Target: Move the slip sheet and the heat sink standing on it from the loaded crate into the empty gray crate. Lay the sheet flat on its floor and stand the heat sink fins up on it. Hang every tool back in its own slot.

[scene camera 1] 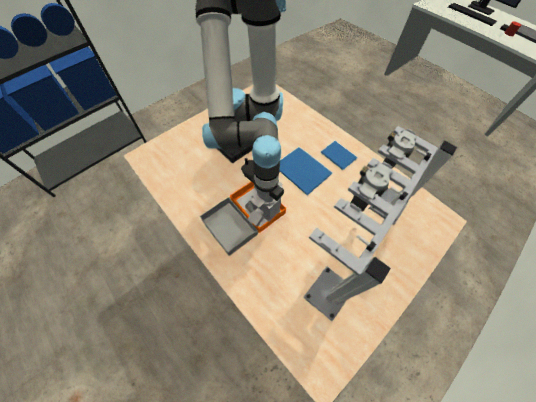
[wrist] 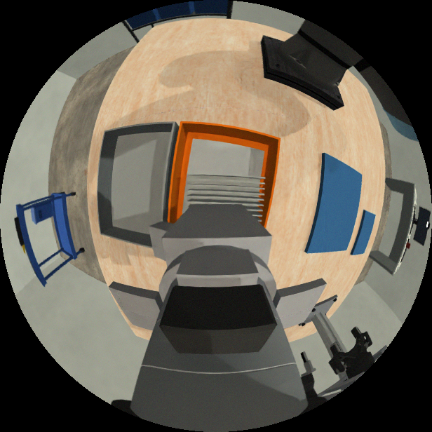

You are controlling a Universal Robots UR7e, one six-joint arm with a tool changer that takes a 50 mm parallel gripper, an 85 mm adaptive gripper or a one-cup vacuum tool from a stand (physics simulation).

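Observation:
The orange crate (scene camera 1: 274, 220) (wrist: 272, 172) stands beside the empty gray crate (scene camera 1: 227, 227) (wrist: 140, 185), walls nearly touching. In the wrist view, a pale slip sheet (wrist: 217, 157) shows on the orange crate's floor, and the heat sink (wrist: 222, 187) stands on it with its parallel fins up. Its near part is hidden by the gripper body; in the scene view the gripper mostly covers it. My gripper (scene camera 1: 262, 213) (wrist: 217, 302) is open, fingers wide apart, low over the orange crate at the heat sink. Its fingertips' height relative to the fins is unclear.
The tool stand (scene camera 1: 337, 250) holds two tools (scene camera 1: 374, 180) (scene camera 1: 404, 142), and its nearest slot is empty. Two flat blue panels (scene camera 1: 305, 171) (scene camera 1: 339, 155) lie between the crates and the stand. The robot's base (wrist: 300, 70) is behind the crates. A shelf rack and desk stand farther off.

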